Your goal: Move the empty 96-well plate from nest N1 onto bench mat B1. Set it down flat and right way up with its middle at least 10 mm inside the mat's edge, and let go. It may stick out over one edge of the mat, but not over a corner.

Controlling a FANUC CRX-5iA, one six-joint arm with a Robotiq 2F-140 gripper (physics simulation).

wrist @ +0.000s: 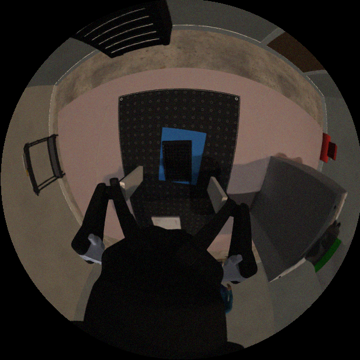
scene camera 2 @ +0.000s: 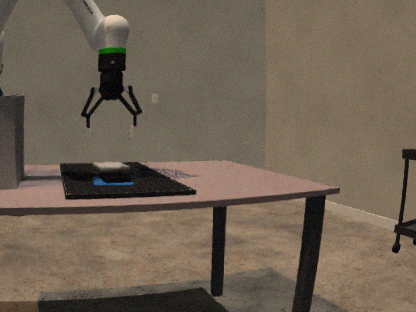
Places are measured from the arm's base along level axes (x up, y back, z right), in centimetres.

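Where they show: gripper, between the fingertips: (scene camera 2: 111,138).
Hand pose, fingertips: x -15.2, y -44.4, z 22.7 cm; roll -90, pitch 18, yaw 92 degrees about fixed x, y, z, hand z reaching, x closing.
Observation:
Each offset is from my fingertips to the centre of the thing. Level surfaces: height alone.
The black 96-well plate {dx -12.6, dy -1.0, dz -0.1 cm} (scene camera 2: 116,178) (wrist: 177,160) lies flat on the blue bench mat {dx -13.2 cm} (scene camera 2: 113,183) (wrist: 198,142), with its grid of wells facing up. In the wrist view it sits toward the mat's left and lower edges, with blue showing above it and to its right. My gripper (scene camera 2: 110,131) (wrist: 175,178) is wide open and empty, pointing down high above the table, apart from the plate. A pale, low block {dx -12.8, dy -11.1, dz -30.2 cm} (scene camera 2: 111,166) (wrist: 166,222) stands behind the mat in the scene view; no label on it can be read, and the gripper body hides part of it in the wrist view.
A black perforated board {dx -13.5 cm} (scene camera 2: 165,187) (wrist: 142,112) lies under the mat on the pink table {dx -14.9 cm} (scene camera 2: 260,182) (wrist: 90,130). A grey box-shaped pedestal (scene camera 2: 11,142) (wrist: 295,210) stands beside the board. A dark cart (scene camera 2: 403,192) (wrist: 32,170) stands away from the table.

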